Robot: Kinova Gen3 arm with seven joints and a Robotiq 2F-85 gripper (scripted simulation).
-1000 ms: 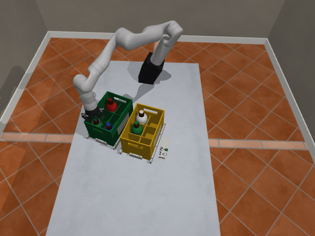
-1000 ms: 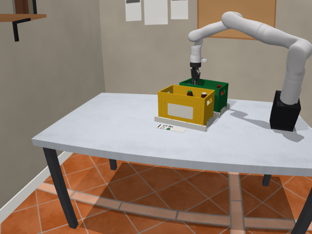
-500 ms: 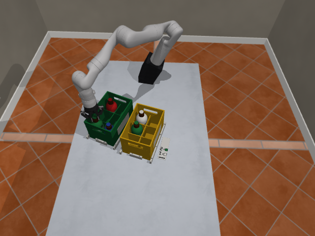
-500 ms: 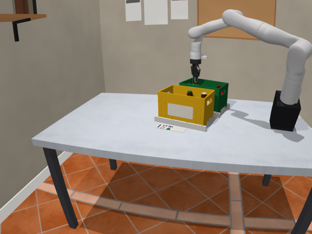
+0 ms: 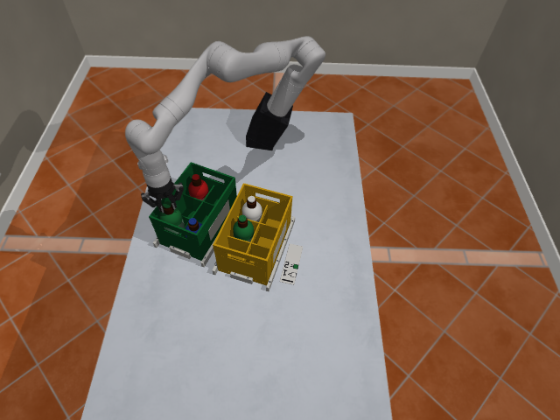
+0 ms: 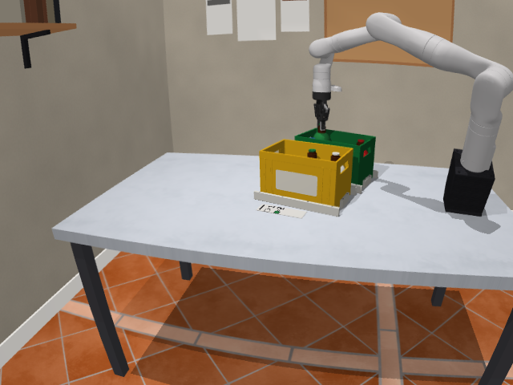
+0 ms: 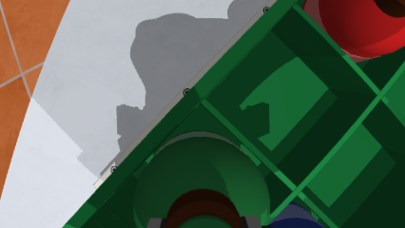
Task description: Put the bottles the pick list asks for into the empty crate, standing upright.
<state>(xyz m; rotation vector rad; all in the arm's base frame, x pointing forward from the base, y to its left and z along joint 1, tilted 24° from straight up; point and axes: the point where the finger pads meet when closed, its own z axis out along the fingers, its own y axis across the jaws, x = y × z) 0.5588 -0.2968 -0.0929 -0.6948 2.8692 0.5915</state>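
My gripper is now 11 cm above the blue-label bottle, 8 cm to the right of it and 2 cm short of it. From my hand the other things lie so: green crate: 12 cm below, 7 cm to the left, 7 cm behind; then white-label bottle: 27 cm to the left, 11 cm below, 9 cm behind; then red-label bottle: 17 cm behind, 11 cm below, 5 cm to the left.
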